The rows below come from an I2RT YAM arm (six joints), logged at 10 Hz.
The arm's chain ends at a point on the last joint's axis. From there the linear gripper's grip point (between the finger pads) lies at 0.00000 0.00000 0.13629 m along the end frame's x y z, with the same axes.
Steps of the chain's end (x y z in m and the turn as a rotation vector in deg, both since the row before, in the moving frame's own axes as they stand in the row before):
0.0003, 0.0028, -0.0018, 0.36, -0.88, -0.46
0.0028, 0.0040, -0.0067, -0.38, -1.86, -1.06
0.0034, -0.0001, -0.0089, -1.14, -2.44, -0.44
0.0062, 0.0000, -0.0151, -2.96, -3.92, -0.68
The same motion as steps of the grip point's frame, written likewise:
-0.0018, 0.0020, -0.0018, 0.36, -0.88, -0.46
-0.0016, 0.0049, -0.0068, -0.38, -1.86, -1.06
-0.0024, 0.0026, -0.0091, -1.14, -2.44, -0.44
-0.0031, 0.0071, -0.0156, -2.96, -3.92, -0.68

